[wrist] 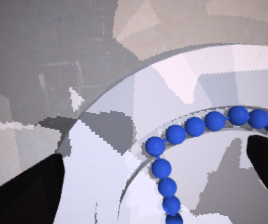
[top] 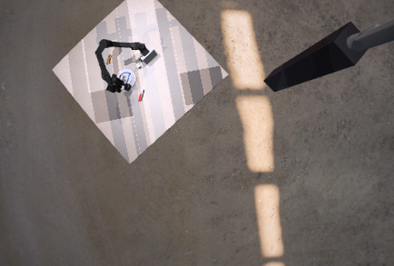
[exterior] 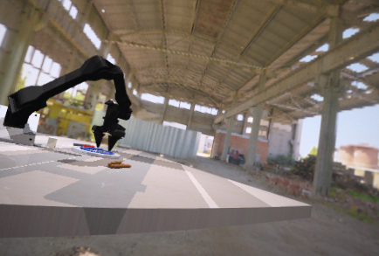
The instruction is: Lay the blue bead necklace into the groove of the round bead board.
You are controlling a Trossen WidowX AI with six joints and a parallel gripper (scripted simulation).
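The round white bead board is 4 cm behind my gripper tip, 5 cm to the right of it and 1 cm below it. Round my gripper tip: small white block: 22 cm behind, 4 cm to the right; red pen-like object: 3 cm behind, 18 cm to the left, 1 cm below.
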